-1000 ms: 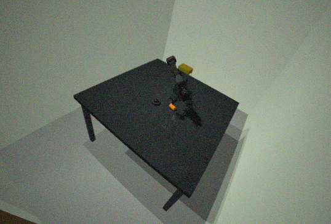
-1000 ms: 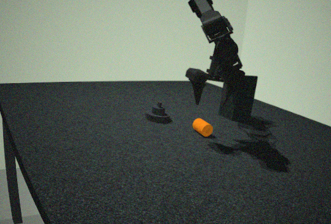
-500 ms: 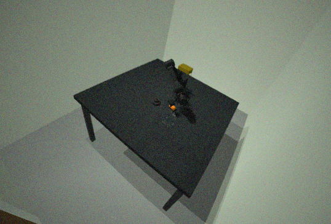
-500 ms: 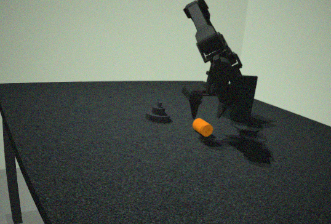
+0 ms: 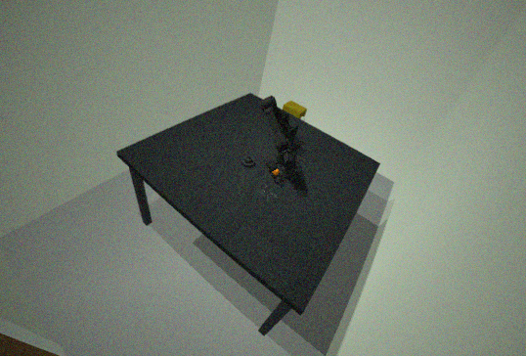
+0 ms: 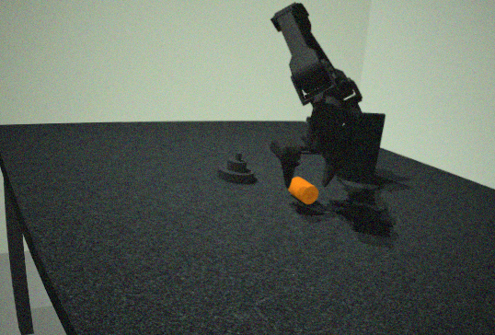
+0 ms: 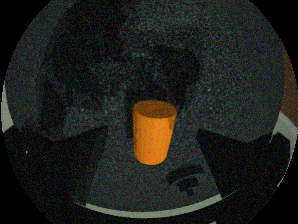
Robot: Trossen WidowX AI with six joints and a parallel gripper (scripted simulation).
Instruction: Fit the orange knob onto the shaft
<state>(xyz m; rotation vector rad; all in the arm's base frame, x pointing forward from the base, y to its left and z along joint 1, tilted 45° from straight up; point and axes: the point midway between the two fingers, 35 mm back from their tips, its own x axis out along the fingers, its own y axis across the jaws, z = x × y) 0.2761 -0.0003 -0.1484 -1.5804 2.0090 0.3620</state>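
Right now the orange knob is 1 cm to the right of my gripper tip and 1 cm below it. Also, from my gripper tip: round dark pedestal: 18 cm to the right, 4 cm ahead.
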